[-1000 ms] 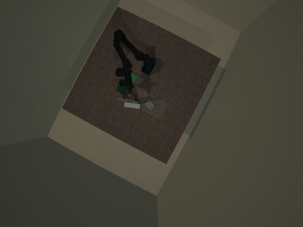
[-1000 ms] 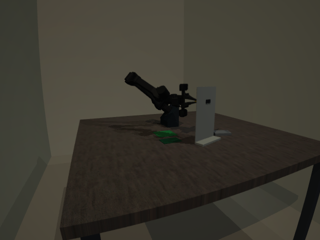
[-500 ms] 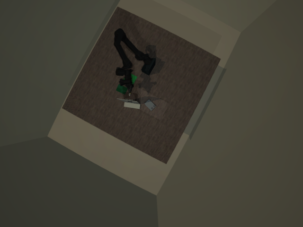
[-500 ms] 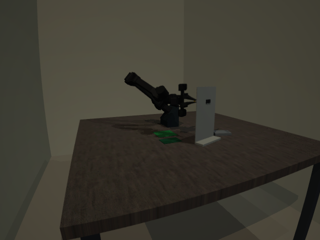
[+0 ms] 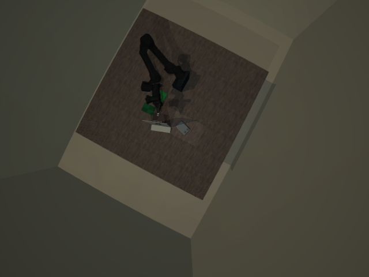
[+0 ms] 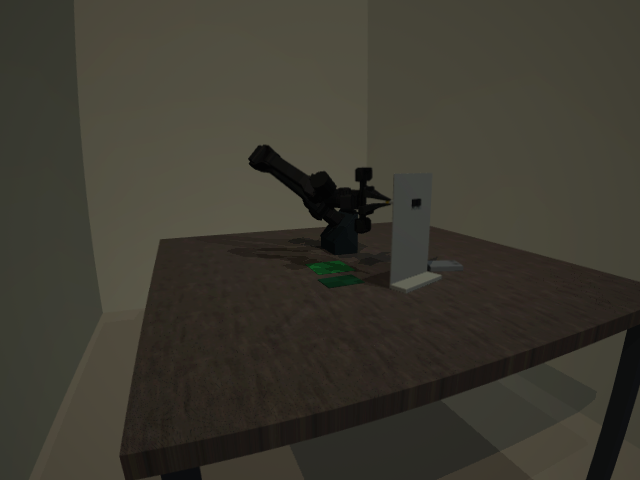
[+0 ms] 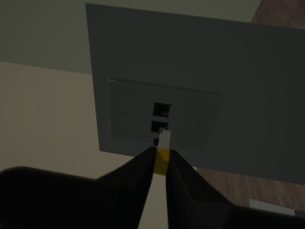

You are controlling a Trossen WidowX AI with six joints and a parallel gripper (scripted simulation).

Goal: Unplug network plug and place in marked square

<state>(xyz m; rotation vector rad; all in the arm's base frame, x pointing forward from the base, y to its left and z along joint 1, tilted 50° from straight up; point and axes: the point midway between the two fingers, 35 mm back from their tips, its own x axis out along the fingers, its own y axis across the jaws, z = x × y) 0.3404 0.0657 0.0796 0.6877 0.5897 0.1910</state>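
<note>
The green marked square is 140 mm behind my gripper tip, 120 mm to the right of it and 210 mm below it. Round my gripper tip: small flat grey box 200 mm to the left, 210 mm below; grey upright panel 70 mm ahead, 30 mm to the left, 80 mm below; network plug 10 mm ahead.
</note>
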